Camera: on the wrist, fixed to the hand. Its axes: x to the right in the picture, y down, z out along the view.
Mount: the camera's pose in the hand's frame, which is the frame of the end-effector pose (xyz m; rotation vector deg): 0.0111 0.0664 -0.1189 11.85 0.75 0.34
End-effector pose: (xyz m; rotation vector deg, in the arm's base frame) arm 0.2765 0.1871 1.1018 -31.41 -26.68 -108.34
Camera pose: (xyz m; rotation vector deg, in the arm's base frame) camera 0.3159 0.0891 1.0152 -22.88 -36.77 -103.91
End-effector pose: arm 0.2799 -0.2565 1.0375 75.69 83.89 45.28
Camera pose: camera 0.1914 -0.2161 1.1334 84.62 90.89 38.15
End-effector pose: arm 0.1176 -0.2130 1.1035 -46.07 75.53 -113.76
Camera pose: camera 0.0304 -0.1755 1.0052 -39.48 62.93 -119.42
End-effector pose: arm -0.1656 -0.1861 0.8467 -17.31 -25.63 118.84
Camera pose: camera -0.1764 -0.1851 0.7105 -11.11 -12.69 120.46
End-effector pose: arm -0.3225 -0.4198 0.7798 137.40 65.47 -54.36
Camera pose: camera -0.2147 -0.3918 0.8590 147.27 62.39 -63.00
